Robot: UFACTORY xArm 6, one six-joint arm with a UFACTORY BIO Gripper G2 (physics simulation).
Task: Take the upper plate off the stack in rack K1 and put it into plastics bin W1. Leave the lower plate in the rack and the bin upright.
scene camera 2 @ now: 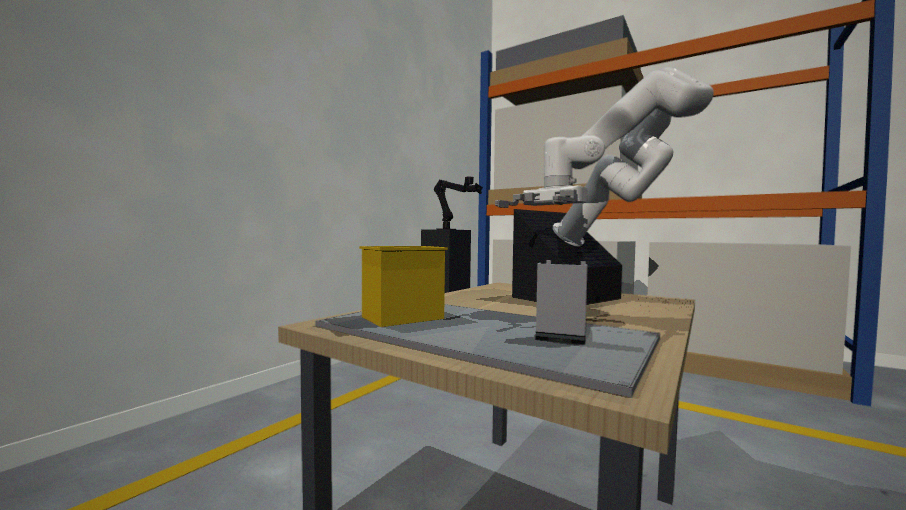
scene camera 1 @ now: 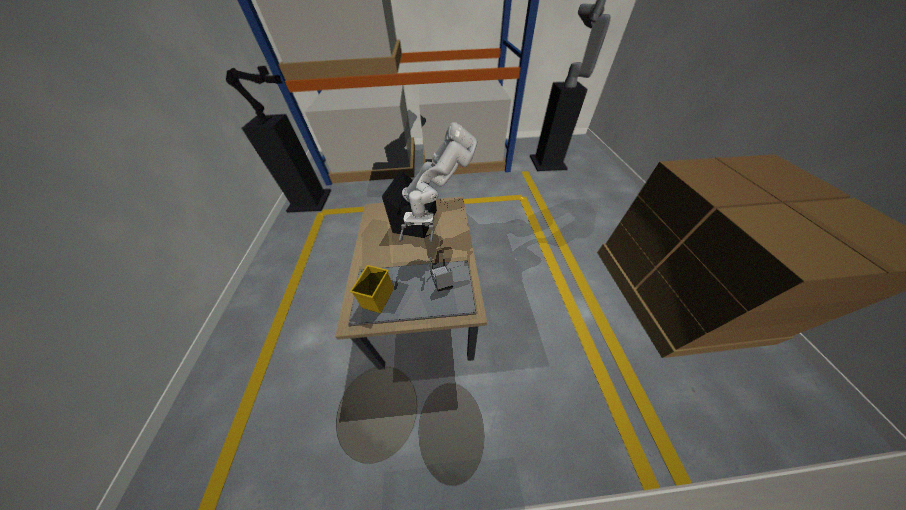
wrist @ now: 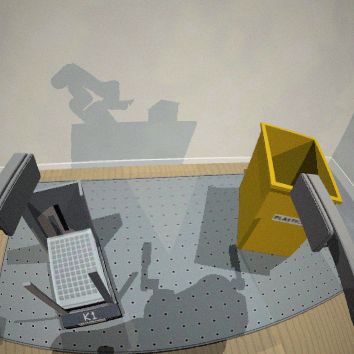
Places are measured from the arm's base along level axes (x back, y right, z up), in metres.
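Pixels of known places: end effector, tool point: (scene camera 2: pixel 529 202) (scene camera 1: pixel 416 238) (wrist: pixel 168 206); arm's base, origin of the base link: (scene camera 2: pixel 567 235).
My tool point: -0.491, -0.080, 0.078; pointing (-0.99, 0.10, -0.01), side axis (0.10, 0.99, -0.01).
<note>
For each thing: its top centre in the pictures, then the offset to it from my tool point, as dx, dy, dz. Level surfaces: height alone.
- Rack K1, middle of its top: (wrist: pixel 51 233) (scene camera 2: pixel 564 262) (scene camera 1: pixel 439 263) -0.070, -0.119, -0.139
- yellow bin W1, middle of its top: (wrist: pixel 298 156) (scene camera 2: pixel 403 246) (scene camera 1: pixel 369 280) -0.184, +0.250, -0.114
- board, its level: dz -0.293
Rack K1 (scene camera 1: pixel 441 278) (scene camera 2: pixel 561 300) (wrist: pixel 90 316) stands upright on the perforated board, at the left in the wrist view. A pale plate with a grid of wells (wrist: pixel 75 267) lies flat in it; a lower plate cannot be made out. The rack's tall grey panel hides the plates in scene camera 2. The yellow bin W1 (scene camera 1: pixel 374 294) (scene camera 2: pixel 405 285) (wrist: pixel 270 225), labelled PLASTICS, stands upright across the board; the inside that shows holds no plate. My gripper (scene camera 1: pixel 416 238) (wrist: pixel 165 202) is open and empty, high above the table on the arm's base side, apart from rack and bin.
The board (scene camera 2: pixel 456 335) (wrist: pixel 165 197) lies on the wooden table (scene camera 1: pixel 412 327) (scene camera 2: pixel 443 383). The arm's black pedestal (scene camera 2: pixel 538 253) stands at the table's back. A pallet rack (scene camera 2: pixel 878 190) stands behind. Large brown boxes (scene camera 1: pixel 760 209) stand on the right, away from the table.
</note>
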